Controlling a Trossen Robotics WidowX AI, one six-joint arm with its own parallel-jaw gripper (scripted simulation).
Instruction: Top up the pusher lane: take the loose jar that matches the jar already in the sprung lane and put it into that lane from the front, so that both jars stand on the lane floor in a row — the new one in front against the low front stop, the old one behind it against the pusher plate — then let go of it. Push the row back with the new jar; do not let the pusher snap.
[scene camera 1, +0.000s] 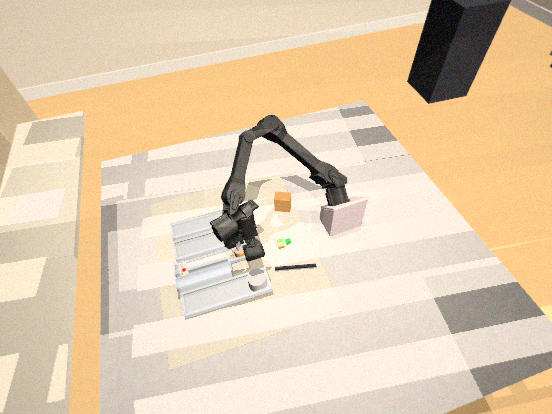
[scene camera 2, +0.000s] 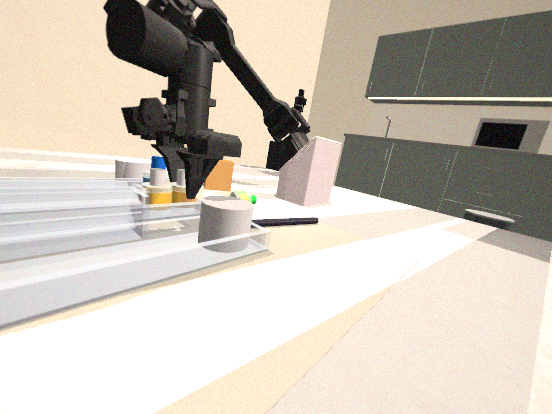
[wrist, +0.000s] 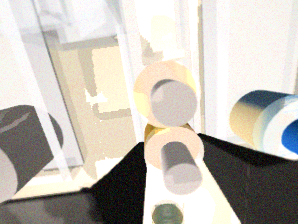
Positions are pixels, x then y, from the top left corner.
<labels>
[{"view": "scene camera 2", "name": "my gripper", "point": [183, 195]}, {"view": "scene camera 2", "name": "jar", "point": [160, 192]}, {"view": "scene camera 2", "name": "grey cylinder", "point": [221, 216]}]
</labels>
